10 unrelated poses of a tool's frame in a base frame.
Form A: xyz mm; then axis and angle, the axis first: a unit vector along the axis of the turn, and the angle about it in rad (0 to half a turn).
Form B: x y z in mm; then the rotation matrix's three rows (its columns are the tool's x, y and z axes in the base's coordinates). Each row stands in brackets. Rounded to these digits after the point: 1 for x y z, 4 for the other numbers.
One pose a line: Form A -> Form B
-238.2 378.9 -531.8 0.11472 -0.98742 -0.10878 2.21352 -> [-238.2 378.9 -531.8], [[-0.5783 -0.0941 -0.8104], [-0.2682 0.9600 0.0800], [0.7704 0.2636 -0.5805]]
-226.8 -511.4 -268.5 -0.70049 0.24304 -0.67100 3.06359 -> [-226.8 -511.4 -268.5], [[-0.0171 -0.2877 0.9576], [-0.3923 -0.8790 -0.2711], [0.9197 -0.3803 -0.0978]]
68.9 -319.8 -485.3 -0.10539 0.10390 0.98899 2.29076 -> [68.9 -319.8 -485.3], [[-0.6409 -0.7617 -0.0948], [0.7254 -0.6414 0.2497], [-0.2511 0.0913 0.9637]]
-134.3 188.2 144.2 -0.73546 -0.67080 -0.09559 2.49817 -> [-134.3 188.2 144.2], [[0.1736 0.9454 -0.2759], [0.8307 0.0099 0.5566], [0.5290 -0.3258 -0.7836]]
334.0 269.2 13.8 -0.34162 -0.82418 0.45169 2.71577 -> [334.0 269.2 13.8], [[-0.6877 0.3514 -0.6353], [0.7245 0.3872 -0.5702], [0.0456 -0.8524 -0.5209]]
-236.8 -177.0 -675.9 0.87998 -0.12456 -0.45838 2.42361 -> [-236.8 -177.0 -675.9], [[0.6044 0.1094 -0.7891], [-0.4937 -0.7259 -0.4788], [-0.6252 0.6790 -0.3848]]
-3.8 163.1 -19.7 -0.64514 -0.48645 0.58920 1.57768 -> [-3.8 163.1 -19.7], [[0.4122 -0.2732 -0.8692], [0.9052 0.2314 0.3565], [0.1037 -0.9337 0.3427]]
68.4 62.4 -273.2 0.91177 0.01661 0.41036 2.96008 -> [68.4 62.4 -273.2], [[0.6654 -0.0440 0.7452], [0.1041 -0.9830 -0.1511], [0.7392 0.1781 -0.6495]]
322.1 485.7 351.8 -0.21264 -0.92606 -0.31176 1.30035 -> [322.1 485.7 351.8], [[0.3003 0.4447 -0.8438], [-0.1561 0.8956 0.4165], [0.9410 0.0067 0.3384]]
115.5 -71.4 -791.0 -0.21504 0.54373 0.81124 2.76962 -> [115.5 -71.4 -791.0], [[-0.8423 -0.5207 -0.1393], [0.0690 -0.3605 0.9302], [-0.5346 0.7739 0.3396]]
